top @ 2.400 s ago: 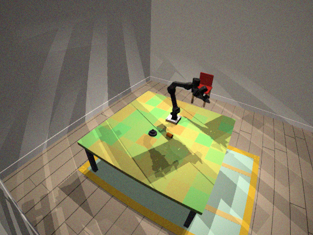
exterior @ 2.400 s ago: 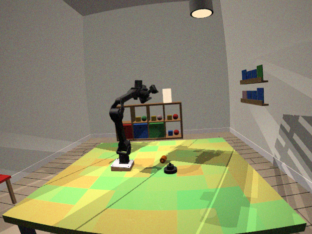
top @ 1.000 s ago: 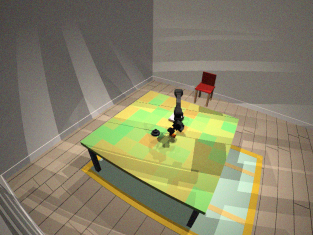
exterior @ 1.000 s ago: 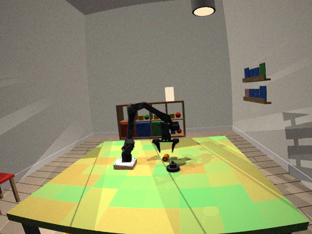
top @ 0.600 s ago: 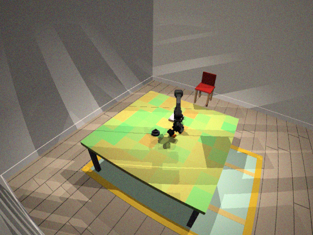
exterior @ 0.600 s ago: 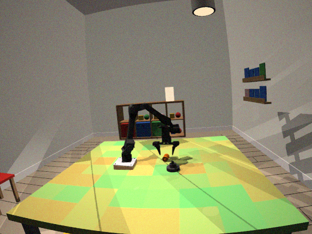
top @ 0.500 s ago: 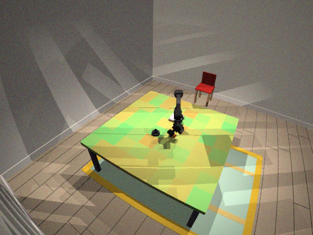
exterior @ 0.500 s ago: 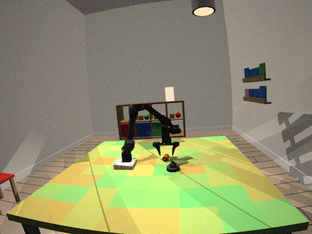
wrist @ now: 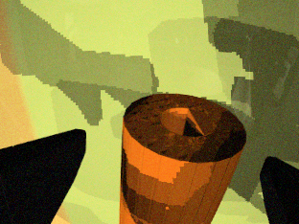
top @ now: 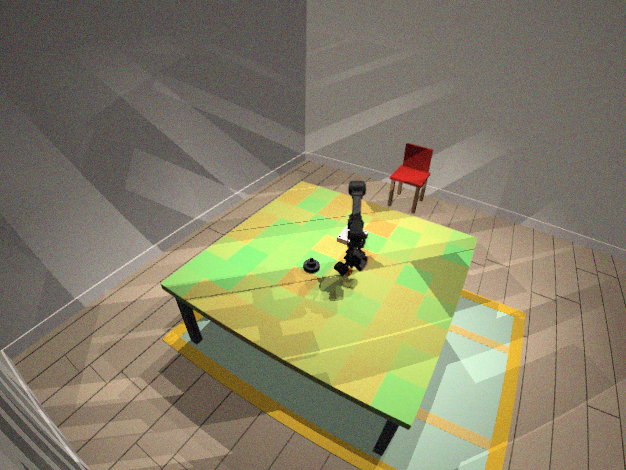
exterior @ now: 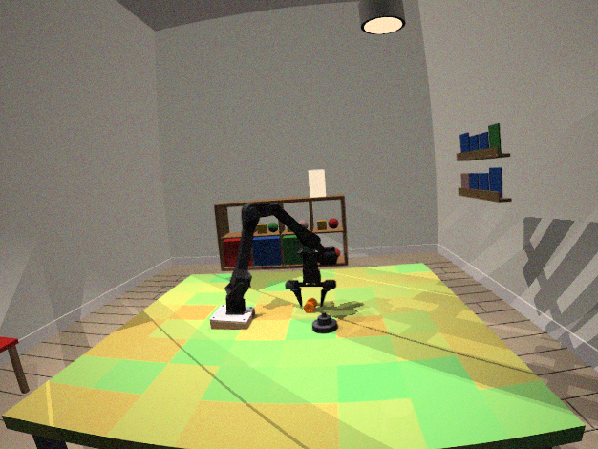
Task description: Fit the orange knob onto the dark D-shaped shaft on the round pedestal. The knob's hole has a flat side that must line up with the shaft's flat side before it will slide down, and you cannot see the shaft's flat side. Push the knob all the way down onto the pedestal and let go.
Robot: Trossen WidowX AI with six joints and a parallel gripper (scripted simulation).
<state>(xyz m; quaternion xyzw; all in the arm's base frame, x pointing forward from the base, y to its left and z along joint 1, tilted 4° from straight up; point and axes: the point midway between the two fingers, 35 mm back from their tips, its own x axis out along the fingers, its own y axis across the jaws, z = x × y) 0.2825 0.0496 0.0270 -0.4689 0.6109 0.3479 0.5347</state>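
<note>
Right now the pedestal is 20 mm ahead of my gripper tip, 180 mm to the right of it and 20 mm above it. Round my gripper tip: knob (10 mm to the right, 10 mm above).
</note>
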